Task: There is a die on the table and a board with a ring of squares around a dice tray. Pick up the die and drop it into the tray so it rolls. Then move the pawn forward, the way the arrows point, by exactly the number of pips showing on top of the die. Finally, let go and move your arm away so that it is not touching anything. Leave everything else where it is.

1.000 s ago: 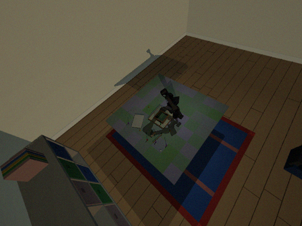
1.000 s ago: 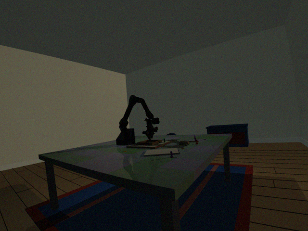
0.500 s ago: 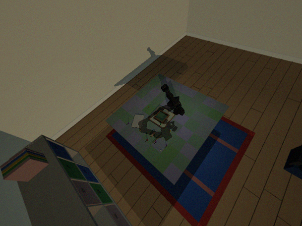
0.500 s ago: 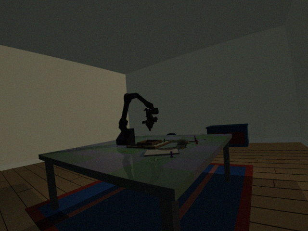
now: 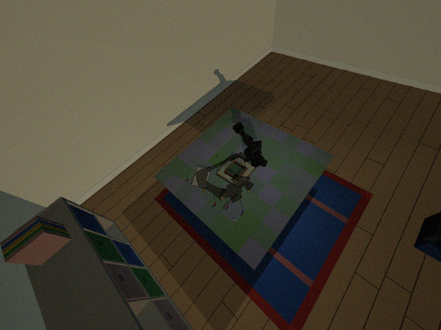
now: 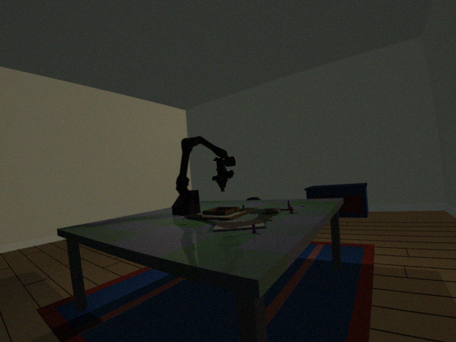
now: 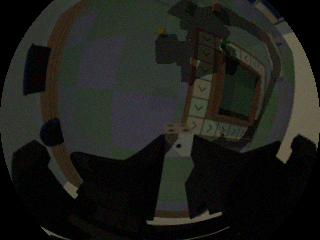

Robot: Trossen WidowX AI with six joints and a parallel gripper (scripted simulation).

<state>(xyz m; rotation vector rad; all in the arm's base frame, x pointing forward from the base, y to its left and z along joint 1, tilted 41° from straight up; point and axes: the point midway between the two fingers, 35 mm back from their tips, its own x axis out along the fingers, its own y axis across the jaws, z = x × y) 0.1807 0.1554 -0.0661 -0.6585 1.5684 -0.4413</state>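
Now: gripper tip 20 cm short of the dark-green pawn, 11 cm to the left of it and 10 cm above it. From my gripper tip the other things lie so: green-floored dice tray (18 cm to the right, 12 cm below, 9 cm ahead); white die (right at my gripper tip); pale flat sheet (42 cm to the right, 35 cm ahead, 13 cm below).
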